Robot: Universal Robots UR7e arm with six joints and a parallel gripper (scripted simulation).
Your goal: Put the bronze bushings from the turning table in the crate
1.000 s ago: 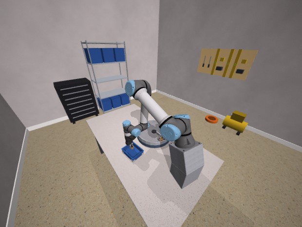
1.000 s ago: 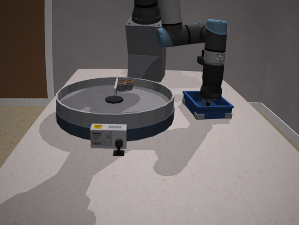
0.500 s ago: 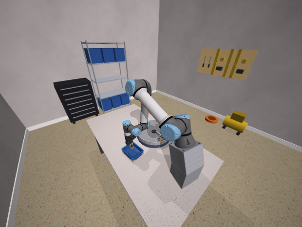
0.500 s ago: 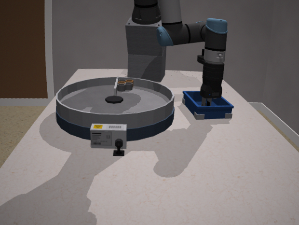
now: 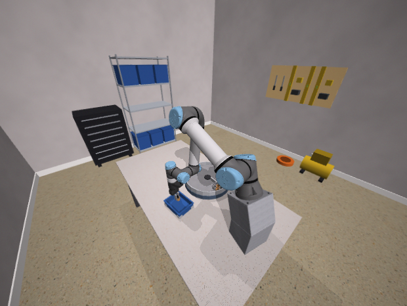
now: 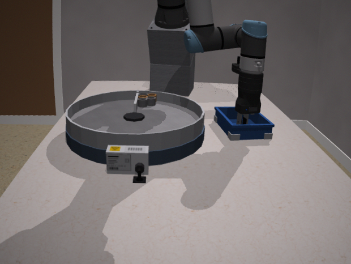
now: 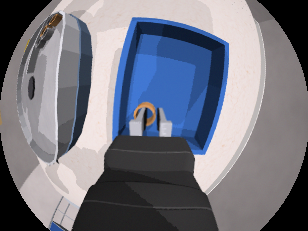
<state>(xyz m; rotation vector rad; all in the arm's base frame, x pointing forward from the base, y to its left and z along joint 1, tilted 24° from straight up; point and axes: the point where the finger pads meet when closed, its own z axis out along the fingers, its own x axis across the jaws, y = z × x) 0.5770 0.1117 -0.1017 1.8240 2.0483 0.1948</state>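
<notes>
The blue crate is 50 mm behind my hand, 20 mm to the left of it and 20 mm below it. From my hand the other things lie so: grey turning table (340 mm to the right, 50 mm behind, 10 mm above).
</notes>
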